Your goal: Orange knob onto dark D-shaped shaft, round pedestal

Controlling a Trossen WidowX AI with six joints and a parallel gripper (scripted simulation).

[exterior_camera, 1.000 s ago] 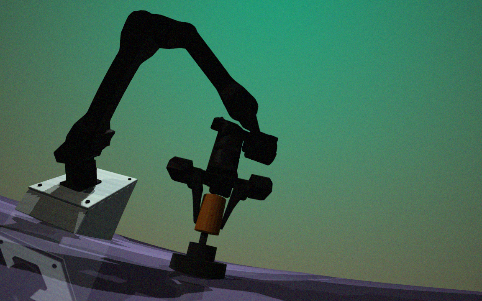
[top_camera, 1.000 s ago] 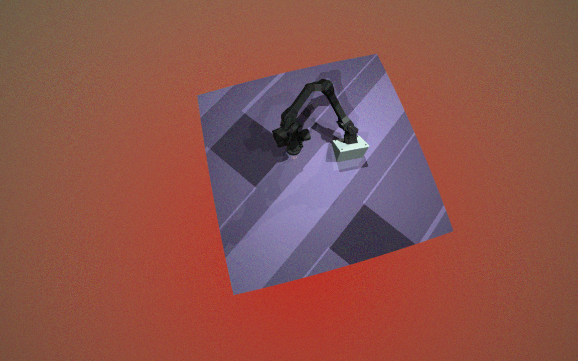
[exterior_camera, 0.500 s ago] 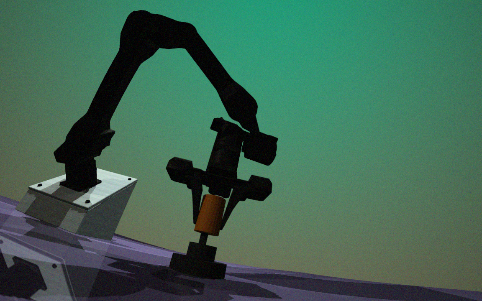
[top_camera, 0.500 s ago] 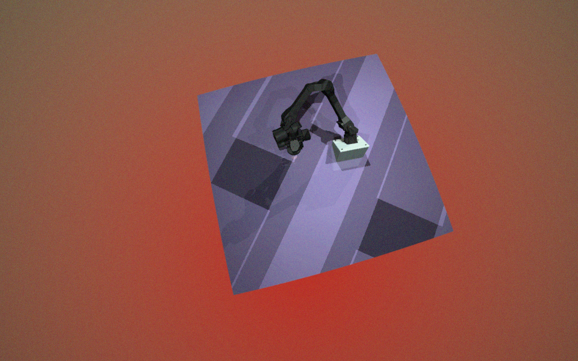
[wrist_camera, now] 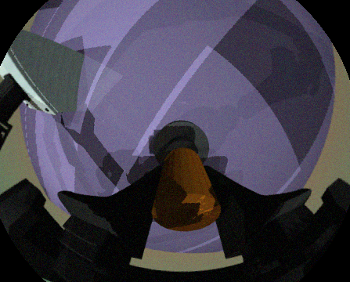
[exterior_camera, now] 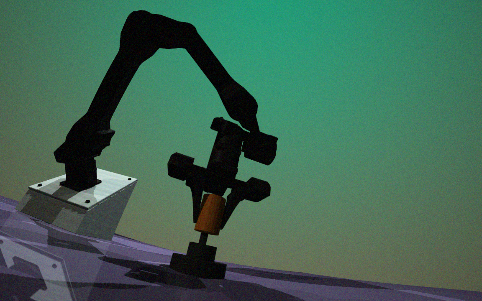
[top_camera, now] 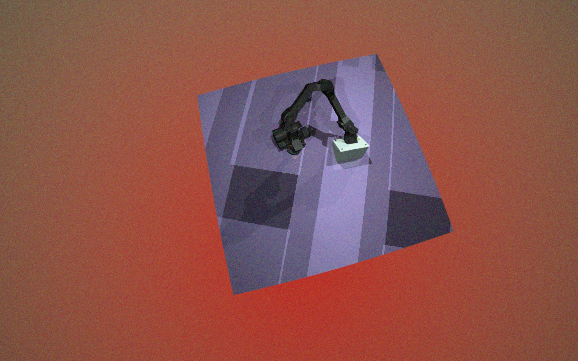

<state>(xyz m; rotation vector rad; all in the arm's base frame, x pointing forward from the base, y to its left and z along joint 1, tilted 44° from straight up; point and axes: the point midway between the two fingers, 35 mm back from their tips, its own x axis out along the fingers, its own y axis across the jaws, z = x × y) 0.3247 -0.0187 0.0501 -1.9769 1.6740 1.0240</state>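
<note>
Now: the orange knob 20 mm above my gripper tip. Round my gripper tip: dark round pedestal: 40 mm below.
</note>
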